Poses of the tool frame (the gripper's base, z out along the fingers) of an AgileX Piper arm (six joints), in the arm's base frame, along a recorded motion.
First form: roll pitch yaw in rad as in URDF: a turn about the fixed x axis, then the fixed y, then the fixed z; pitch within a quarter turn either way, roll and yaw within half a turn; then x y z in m.
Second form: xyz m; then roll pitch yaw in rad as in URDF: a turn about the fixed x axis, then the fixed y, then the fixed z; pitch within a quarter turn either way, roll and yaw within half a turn. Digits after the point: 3 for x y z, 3 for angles.
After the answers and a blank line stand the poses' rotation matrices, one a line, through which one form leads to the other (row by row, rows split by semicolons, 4 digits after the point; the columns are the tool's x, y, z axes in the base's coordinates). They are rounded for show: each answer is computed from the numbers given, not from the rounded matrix.
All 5 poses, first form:
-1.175, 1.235, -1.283, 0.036, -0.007, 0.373
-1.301, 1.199, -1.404, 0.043, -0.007, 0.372
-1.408, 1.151, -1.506, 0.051, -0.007, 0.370
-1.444, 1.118, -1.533, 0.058, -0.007, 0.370
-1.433, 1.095, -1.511, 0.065, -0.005, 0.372
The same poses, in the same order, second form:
0.036, -0.007, 0.373, -1.175, 1.235, -1.283
0.043, -0.007, 0.372, -1.301, 1.199, -1.404
0.051, -0.007, 0.370, -1.408, 1.151, -1.506
0.058, -0.007, 0.370, -1.444, 1.118, -1.533
0.065, -0.005, 0.372, -1.433, 1.095, -1.511

0.0935 0.1224 0.9881; -0.3160 0.9448 -0.0871; -0.9441 -0.3040 0.1270
0.0603 0.1138 0.9917; -0.3582 0.9298 -0.0849; -0.9317 -0.3501 0.0968
0.0264 0.1034 0.9943; -0.4067 0.9097 -0.0838; -0.9132 -0.4022 0.0661
0.0165 0.0927 0.9956; -0.4372 0.8961 -0.0761; -0.8992 -0.4340 0.0553
0.0274 0.0845 0.9960; -0.4572 0.8871 -0.0627; -0.8889 -0.4537 0.0629

